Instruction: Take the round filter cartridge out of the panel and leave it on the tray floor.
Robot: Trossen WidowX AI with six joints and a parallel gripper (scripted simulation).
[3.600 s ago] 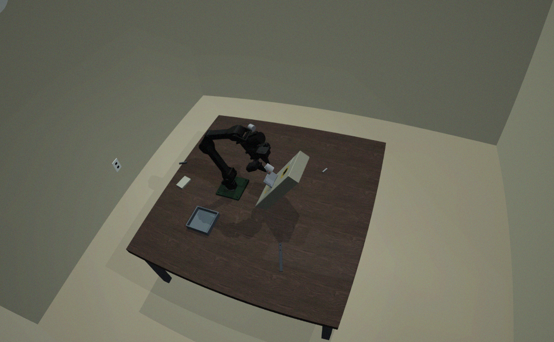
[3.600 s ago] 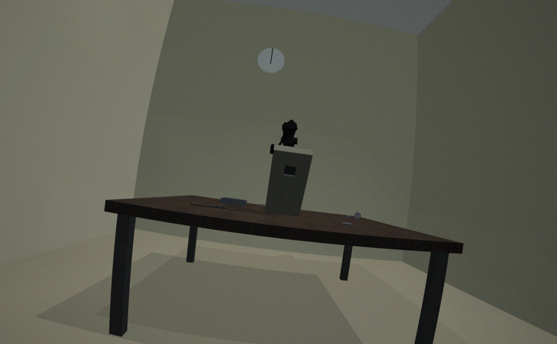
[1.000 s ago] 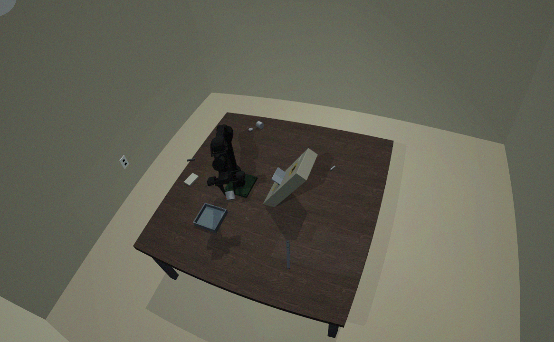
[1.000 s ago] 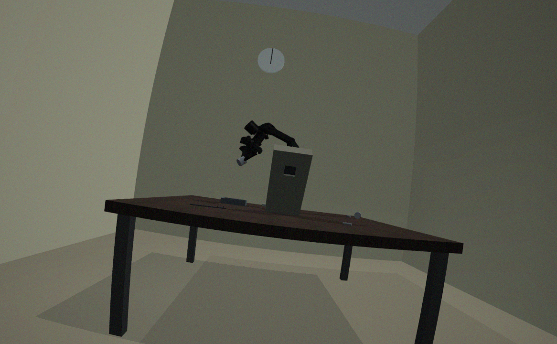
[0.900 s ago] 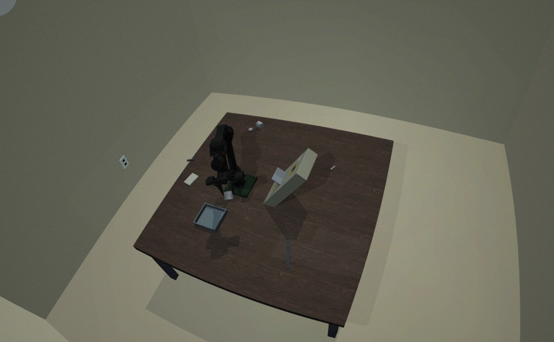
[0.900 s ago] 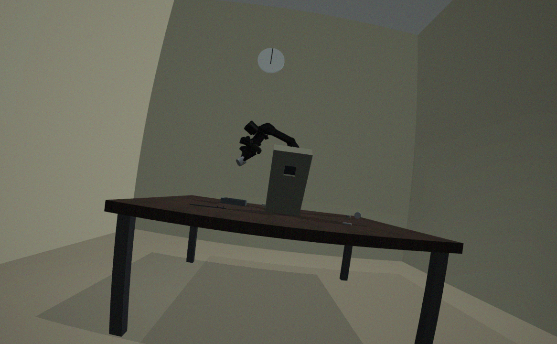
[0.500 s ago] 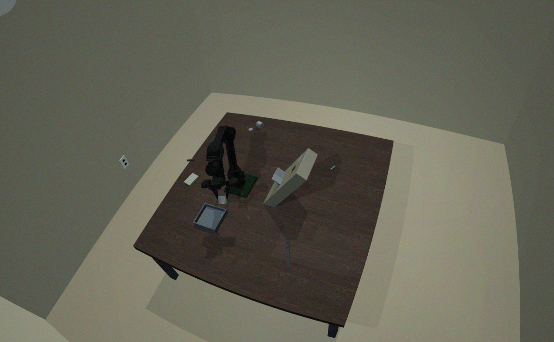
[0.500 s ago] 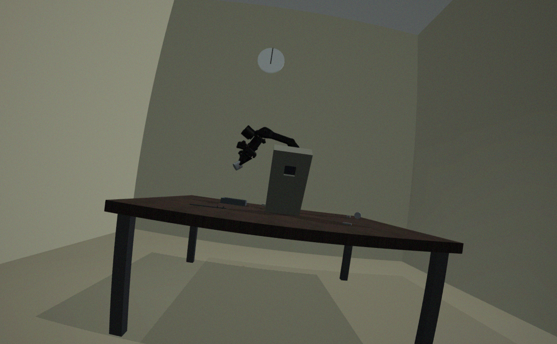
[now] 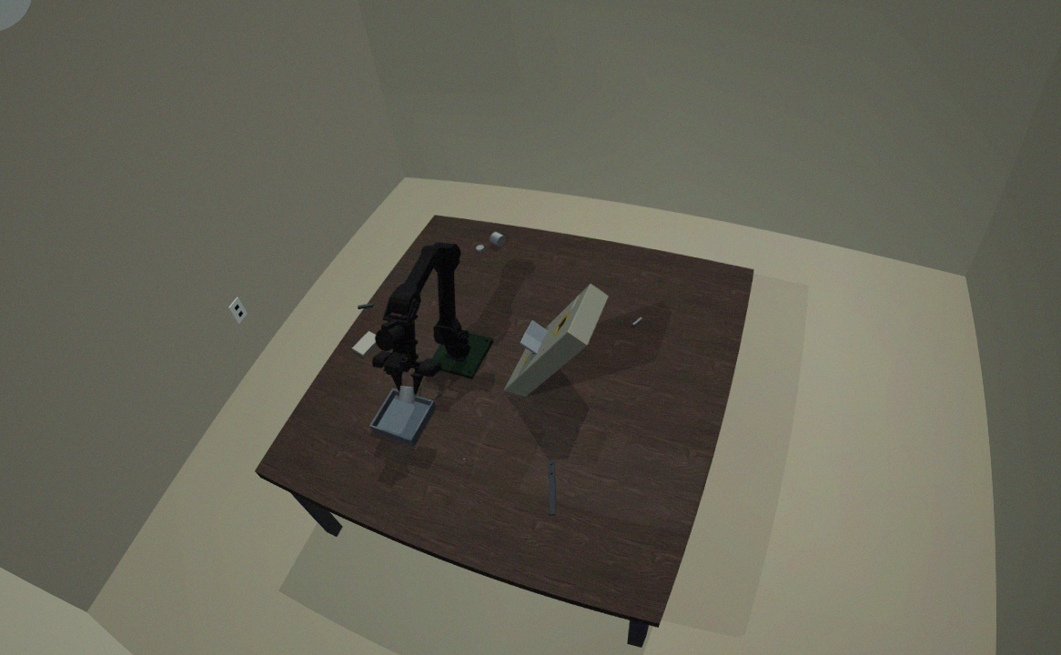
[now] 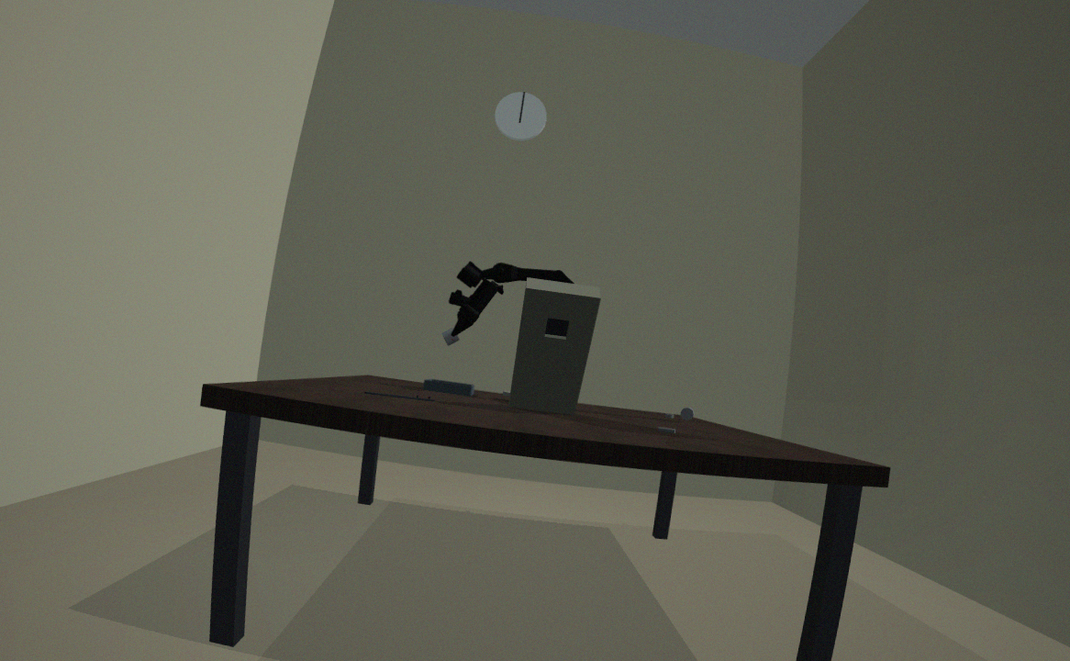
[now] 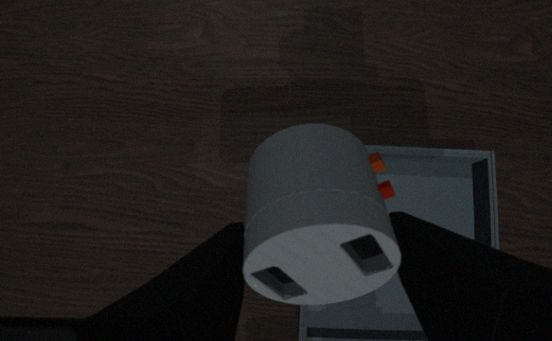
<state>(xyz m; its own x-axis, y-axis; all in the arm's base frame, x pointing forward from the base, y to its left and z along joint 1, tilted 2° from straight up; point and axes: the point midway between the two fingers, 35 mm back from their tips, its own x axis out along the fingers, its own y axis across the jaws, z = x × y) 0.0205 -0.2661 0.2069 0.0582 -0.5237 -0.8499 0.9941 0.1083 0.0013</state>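
Right now the tray is 170 mm below my gripper tip, 80 mm behind it and 10 mm to the left of it. The rest, counted from my gripper tip: filter cartridge right at my gripper tip; short pin 570 mm to the left, 480 mm ahead, 170 mm below; beige service panel 310 mm ahead, 290 mm to the left, 10 mm below.
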